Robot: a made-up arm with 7 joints.
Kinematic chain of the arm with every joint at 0, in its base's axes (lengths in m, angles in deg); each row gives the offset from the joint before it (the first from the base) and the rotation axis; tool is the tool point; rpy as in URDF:
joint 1: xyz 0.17 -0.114 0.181 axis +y
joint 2: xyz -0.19 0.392 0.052 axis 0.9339 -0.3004 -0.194
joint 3: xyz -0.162 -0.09 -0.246 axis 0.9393 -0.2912 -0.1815
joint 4: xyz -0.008 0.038 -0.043 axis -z
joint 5: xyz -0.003 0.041 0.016 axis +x
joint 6: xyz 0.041 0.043 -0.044 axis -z
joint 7: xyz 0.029 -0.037 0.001 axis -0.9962 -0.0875 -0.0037
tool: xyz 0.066 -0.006 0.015 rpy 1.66 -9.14 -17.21
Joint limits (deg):
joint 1: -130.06..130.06
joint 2: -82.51..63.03
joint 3: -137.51..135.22
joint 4: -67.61..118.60
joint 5: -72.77..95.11
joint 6: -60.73..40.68
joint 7: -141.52..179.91
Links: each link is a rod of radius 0.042 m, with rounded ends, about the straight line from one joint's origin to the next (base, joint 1, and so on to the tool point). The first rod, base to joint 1, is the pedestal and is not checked.
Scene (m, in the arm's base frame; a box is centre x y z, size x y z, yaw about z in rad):
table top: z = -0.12
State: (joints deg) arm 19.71 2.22 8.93 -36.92 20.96 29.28 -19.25
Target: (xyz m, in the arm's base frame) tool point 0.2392 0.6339 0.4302
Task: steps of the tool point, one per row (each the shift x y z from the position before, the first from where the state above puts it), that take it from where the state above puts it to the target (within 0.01 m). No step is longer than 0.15 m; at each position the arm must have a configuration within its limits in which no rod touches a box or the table.
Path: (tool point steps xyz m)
1: -0.0083 0.0607 0.0823
2: 0.0161 0.0583 0.0876
3: 0.0429 0.0541 0.0843
4: 0.0683 0.0481 0.0716
5: 0.0890 0.0411 0.0501
6: 0.1018 0.0334 0.0224
7: 0.1052 0.0255 -0.0090

